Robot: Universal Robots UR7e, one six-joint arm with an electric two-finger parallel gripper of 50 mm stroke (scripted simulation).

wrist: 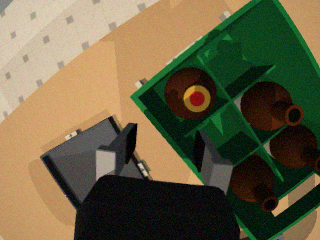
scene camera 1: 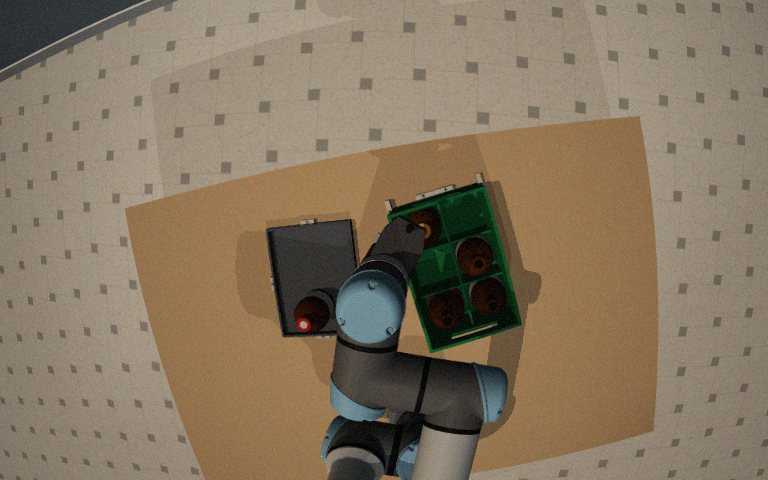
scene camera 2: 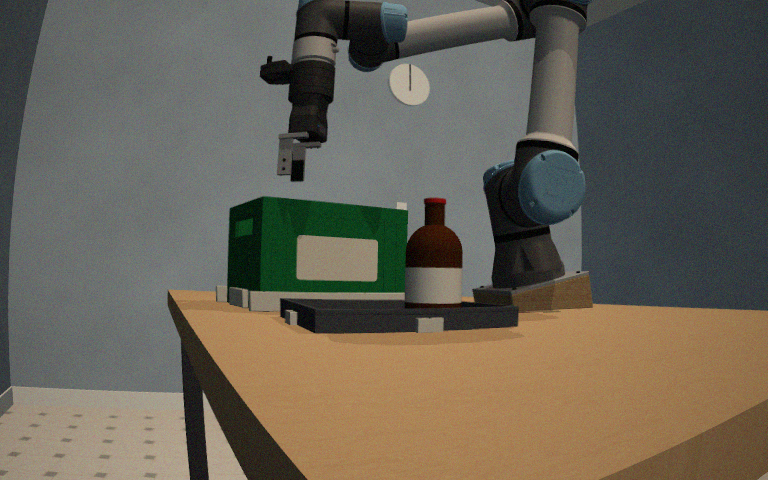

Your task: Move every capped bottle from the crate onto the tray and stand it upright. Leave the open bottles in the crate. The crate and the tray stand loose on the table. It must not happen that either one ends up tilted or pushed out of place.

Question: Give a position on a dark grey tray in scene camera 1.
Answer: At 315, 256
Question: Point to a green crate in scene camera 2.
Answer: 296, 245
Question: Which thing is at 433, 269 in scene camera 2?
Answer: A capped bottle.
